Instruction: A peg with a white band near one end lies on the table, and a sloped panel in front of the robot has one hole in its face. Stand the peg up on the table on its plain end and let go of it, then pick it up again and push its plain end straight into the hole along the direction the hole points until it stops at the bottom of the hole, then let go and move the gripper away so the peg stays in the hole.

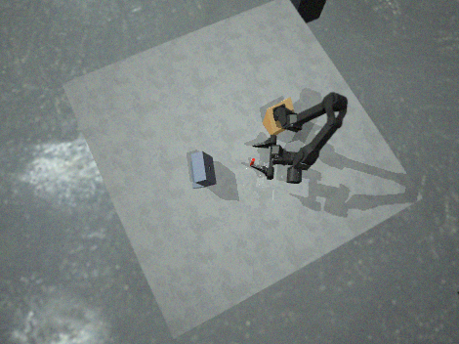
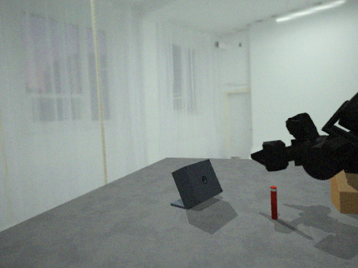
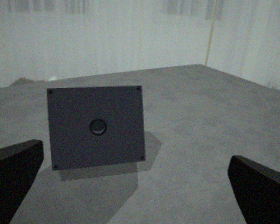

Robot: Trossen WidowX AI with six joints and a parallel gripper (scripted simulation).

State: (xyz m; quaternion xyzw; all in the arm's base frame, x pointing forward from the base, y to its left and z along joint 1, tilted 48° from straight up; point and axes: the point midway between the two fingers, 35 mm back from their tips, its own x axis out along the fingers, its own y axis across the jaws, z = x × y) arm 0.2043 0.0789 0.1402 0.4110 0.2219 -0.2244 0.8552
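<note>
Right now my gripper tip is 20 mm past the red peg and 100 mm above it. Also, from my gripper tip: sloped dark panel 200 mm ahead, 60 mm to the right, 100 mm below.
</note>
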